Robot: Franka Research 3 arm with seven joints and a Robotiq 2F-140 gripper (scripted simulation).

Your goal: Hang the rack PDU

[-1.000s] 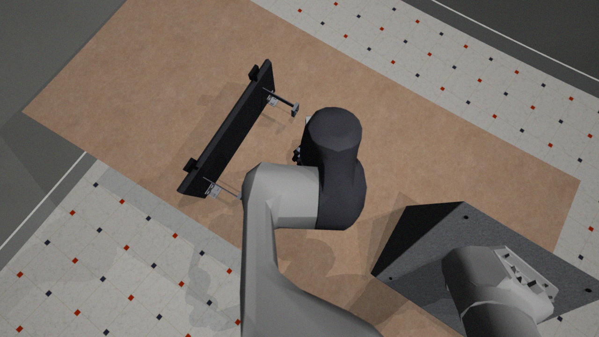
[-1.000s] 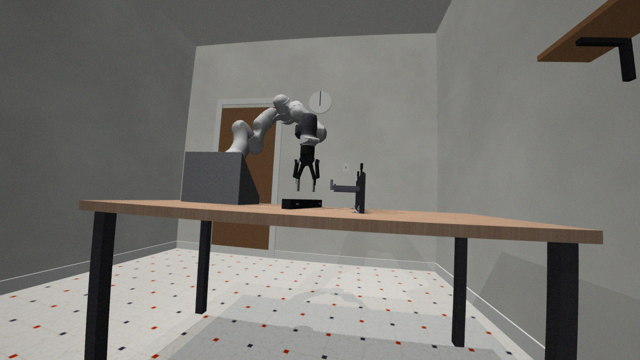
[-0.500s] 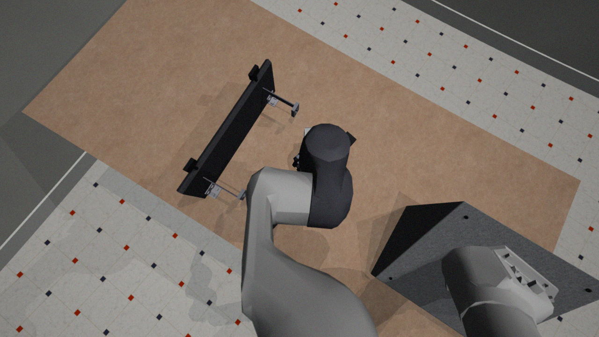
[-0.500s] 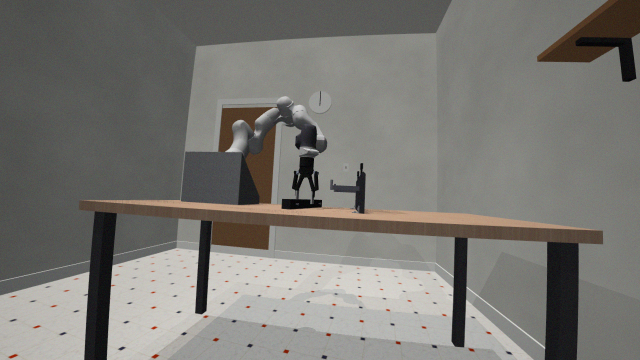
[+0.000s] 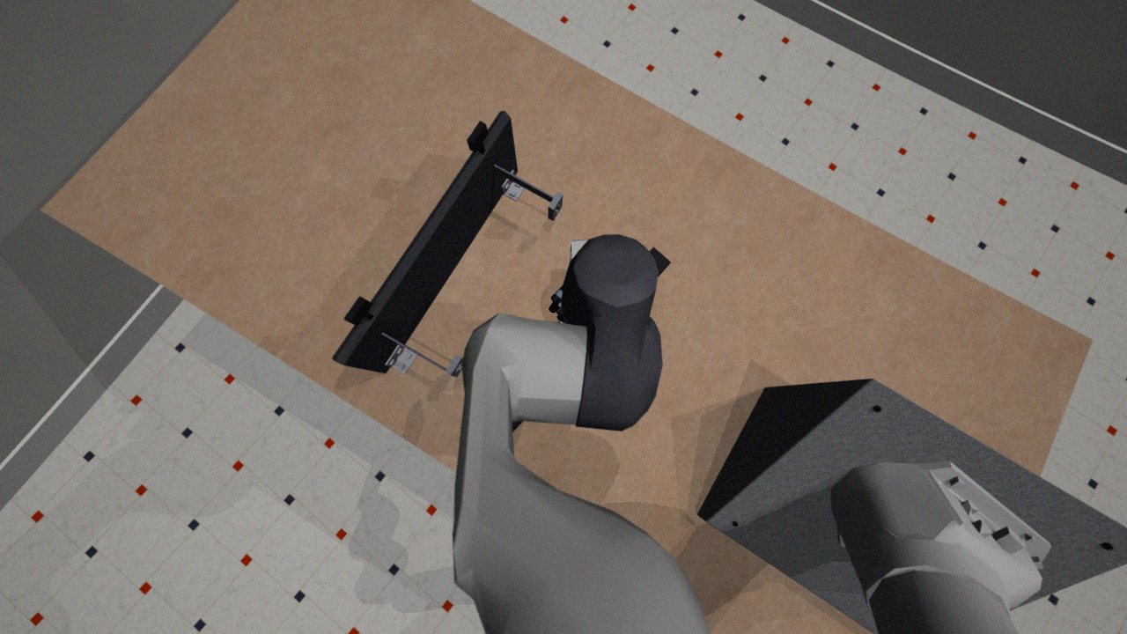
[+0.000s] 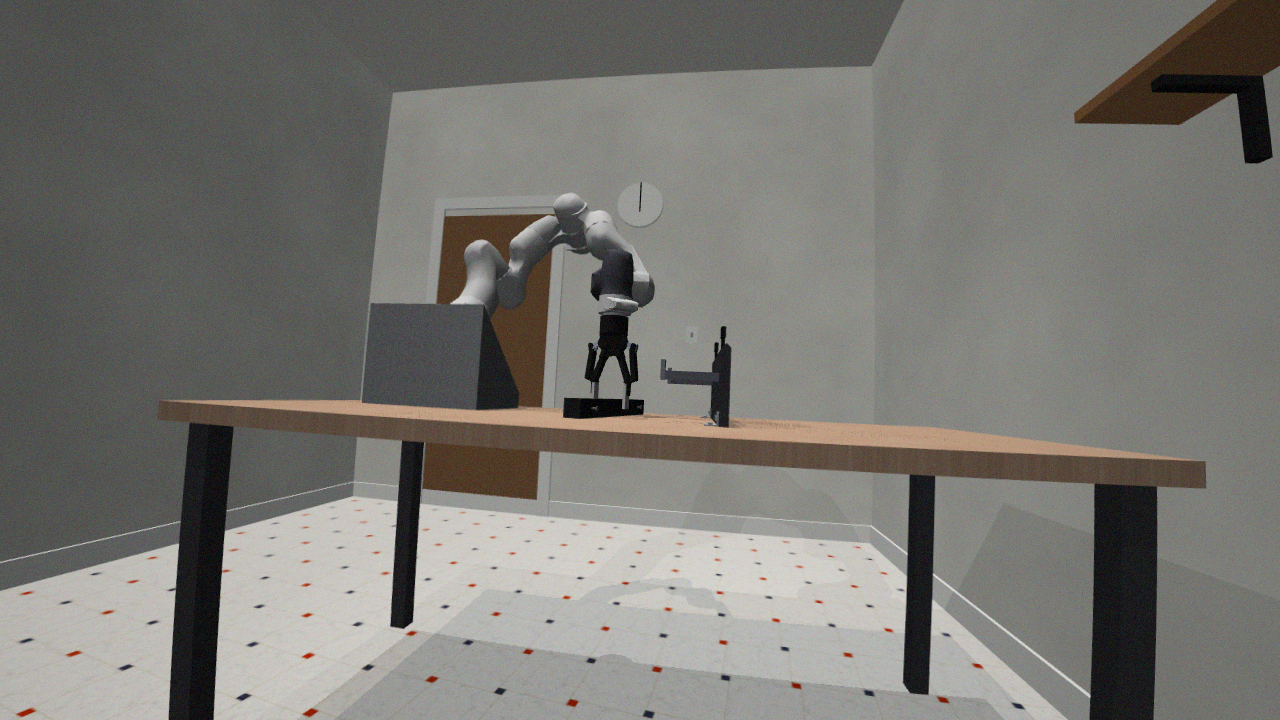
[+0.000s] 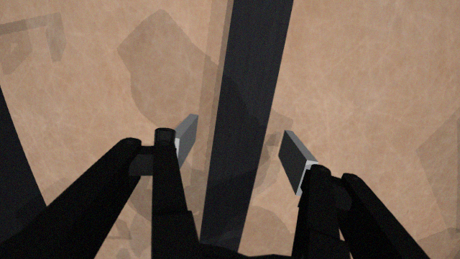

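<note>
The rack PDU is 20 mm below my hand, 20 mm ahead of it and 10 mm to the right of it. From my hand the other things lie so: dark upright board (280 mm ahead, 40 mm above).
</note>
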